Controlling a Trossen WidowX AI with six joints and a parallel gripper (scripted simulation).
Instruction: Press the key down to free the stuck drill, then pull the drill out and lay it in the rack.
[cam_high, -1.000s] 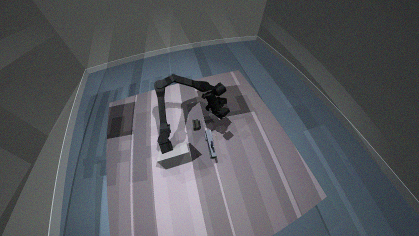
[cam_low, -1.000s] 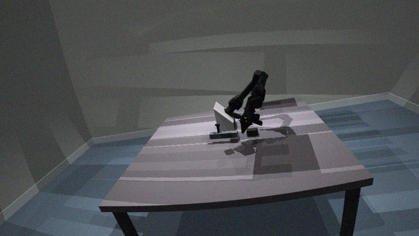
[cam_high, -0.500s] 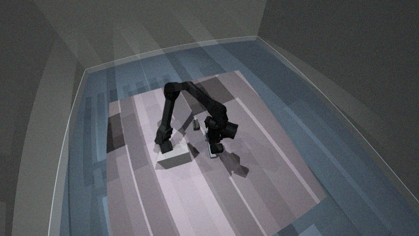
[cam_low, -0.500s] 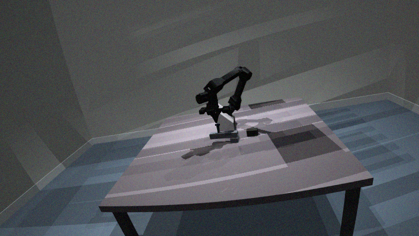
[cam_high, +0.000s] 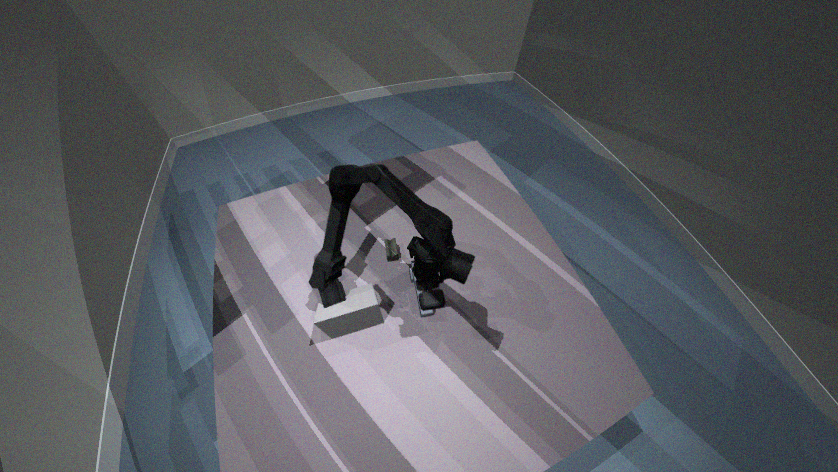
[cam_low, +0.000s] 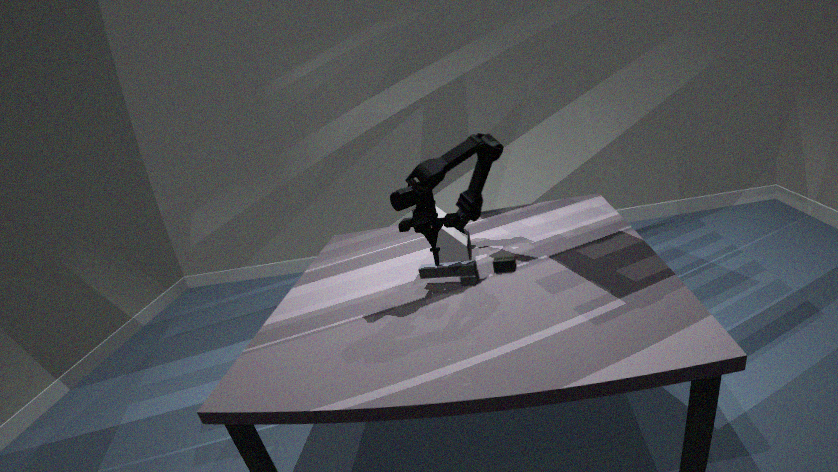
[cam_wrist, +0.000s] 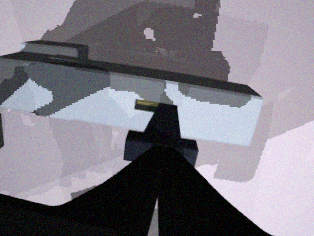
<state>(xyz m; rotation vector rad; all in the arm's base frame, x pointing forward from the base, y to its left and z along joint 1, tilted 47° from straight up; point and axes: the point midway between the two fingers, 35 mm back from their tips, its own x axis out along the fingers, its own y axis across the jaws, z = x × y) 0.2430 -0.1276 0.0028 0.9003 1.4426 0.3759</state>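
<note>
The small dark piece lies 30 mm below my gripper tip. The rest, counted from my gripper tip: grey bar: 10 mm ahead, 30 mm to the left, 90 mm below; yellowish key: 20 mm ahead, 50 mm to the left, 80 mm below; rack: 10 mm behind, 210 mm to the left, 110 mm below.
</note>
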